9 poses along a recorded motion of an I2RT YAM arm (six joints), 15 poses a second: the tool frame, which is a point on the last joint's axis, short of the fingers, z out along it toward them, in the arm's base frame.
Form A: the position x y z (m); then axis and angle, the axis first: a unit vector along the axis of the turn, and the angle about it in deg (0 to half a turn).
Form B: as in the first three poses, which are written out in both.
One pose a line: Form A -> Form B
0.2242 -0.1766 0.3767 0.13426 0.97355 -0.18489 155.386 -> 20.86 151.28 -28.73 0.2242 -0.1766 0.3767
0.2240 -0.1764 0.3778 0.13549 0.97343 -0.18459 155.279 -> 21.04 151.15 -28.66 0.2240 -0.1764 0.3778
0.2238 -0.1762 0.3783 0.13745 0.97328 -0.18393 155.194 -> 21.33 151.05 -28.54 0.2238 -0.1762 0.3783
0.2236 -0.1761 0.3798 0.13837 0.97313 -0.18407 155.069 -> 21.46 150.90 -28.54 0.2236 -0.1761 0.3798
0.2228 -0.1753 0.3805 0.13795 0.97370 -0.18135 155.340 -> 21.43 151.25 -28.17 0.2228 -0.1753 0.3805
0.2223 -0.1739 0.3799 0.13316 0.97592 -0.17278 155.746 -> 20.74 152.00 -26.91 0.2223 -0.1739 0.3799
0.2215 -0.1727 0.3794 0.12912 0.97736 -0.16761 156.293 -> 20.18 152.75 -26.20 0.2215 -0.1727 0.3794
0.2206 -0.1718 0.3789 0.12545 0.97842 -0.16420 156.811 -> 19.67 153.43 -25.75 0.2206 -0.1718 0.3789
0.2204 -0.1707 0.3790 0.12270 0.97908 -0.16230 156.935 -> 19.26 153.65 -25.47 0.2204 -0.1707 0.3790
